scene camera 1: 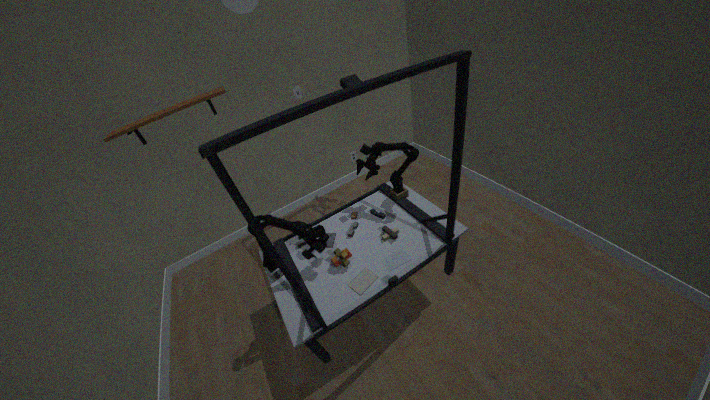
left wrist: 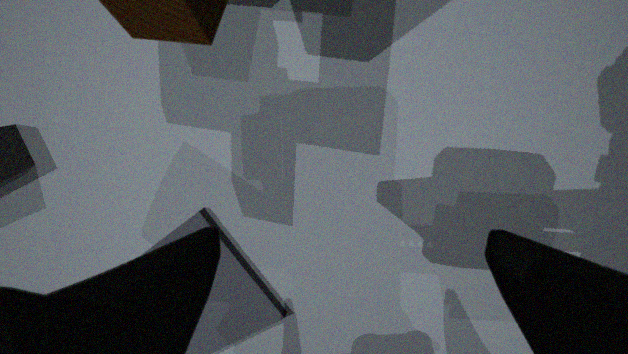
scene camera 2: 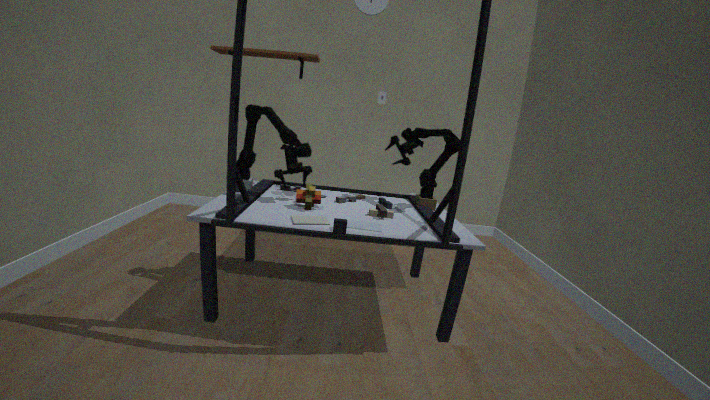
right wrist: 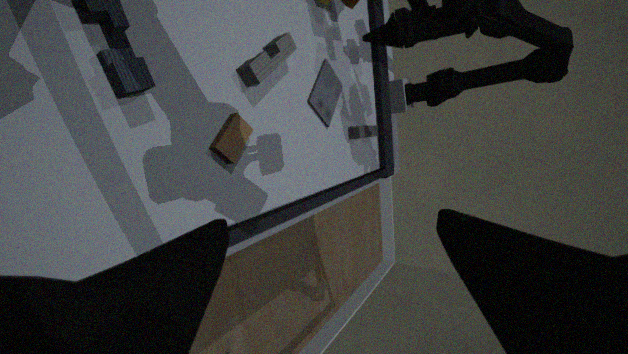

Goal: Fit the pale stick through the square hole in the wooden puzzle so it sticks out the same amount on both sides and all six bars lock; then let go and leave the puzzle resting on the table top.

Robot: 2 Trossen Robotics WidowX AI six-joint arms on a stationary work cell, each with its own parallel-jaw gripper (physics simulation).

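Frame: origin at the left arm's base, x left, y back, z up, level; millimetres.
Seen in the pictures: left gripper, between the fingertips: (left wrist: pixel 354 242) (scene camera 2: pixel 295 188) (right wrist: pixel 367 40); right gripper, between the fingertips: (scene camera 1: pixel 361 177) (scene camera 2: pixel 388 157) (right wrist: pixel 333 225); left arm's base, origin of its link: (scene camera 1: pixel 273 266) (scene camera 2: pixel 242 178) (right wrist: pixel 408 94); right arm's base, origin of its link: (scene camera 1: pixel 398 189) (scene camera 2: pixel 426 197).
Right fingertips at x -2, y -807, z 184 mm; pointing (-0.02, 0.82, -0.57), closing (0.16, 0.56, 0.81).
Pixels of each thing's middle, then the offset from my right fingertips to it.
- small pale-grey piece, middle of its body: (right wrist: pixel 364 132) (scene camera 2: pixel 290 188) dx +63, dy +543, dz -234 mm
- notched grey bar, middle of its body: (right wrist: pixel 268 58) (scene camera 2: pixel 346 199) (scene camera 1: pixel 353 229) dx -122, dy +249, dz -234 mm
- brown block, middle of its body: (right wrist: pixel 232 138) (scene camera 1: pixel 354 215) dx -20, dy +147, dz -241 mm
- dark notched bar, middle of its body: (right wrist: pixel 109 32) (scene camera 2: pixel 385 203) (scene camera 1: pixel 377 213) dx -152, dy +35, dz -234 mm
- crossed-bar cluster, middle of its body: (scene camera 2: pixel 381 210) (scene camera 1: pixel 389 232) dx -347, dy +123, dz -220 mm
- grey plate, middle of its body: (left wrist: pixel 180 302) (right wrist: pixel 326 93) (scene camera 1: pixel 328 239) dx -51, dy +416, dz -246 mm
- beige plate, middle of its body: (scene camera 2: pixel 309 220) (scene camera 1: pixel 363 281) dx -457, dy +473, dz -246 mm
The wooden puzzle (scene camera 1: pixel 341 257) (scene camera 2: pixel 309 197), an orange, yellow and green cluster of crossed bars, rests on the table; a brown end of it (left wrist: pixel 170 22) shows at the top of the left wrist view. My left gripper (scene camera 1: pixel 312 254) (scene camera 2: pixel 294 186) (left wrist: pixel 354 242) is open and empty, pointing down low over the table, to the puzzle's left in scene camera 1. My right gripper (scene camera 1: pixel 363 174) (scene camera 2: pixel 391 156) (right wrist: pixel 333 225) is open and empty, raised above the far right side. A small pale-grey piece (right wrist: pixel 362 131) lies near the frame edge; whether it is the pale stick I cannot tell.
A notched grey bar (scene camera 1: pixel 353 229) (right wrist: pixel 265 60), a brown block (scene camera 1: pixel 354 215) (right wrist: pixel 231 137), a dark notched bar (scene camera 1: pixel 377 213) (right wrist: pixel 125 70) and a crossed-bar cluster (scene camera 1: pixel 389 232) (scene camera 2: pixel 381 212) lie about. A grey plate (left wrist: pixel 240 295) (right wrist: pixel 325 95) and a beige plate (scene camera 1: pixel 364 281) (scene camera 2: pixel 311 220) lie flat.
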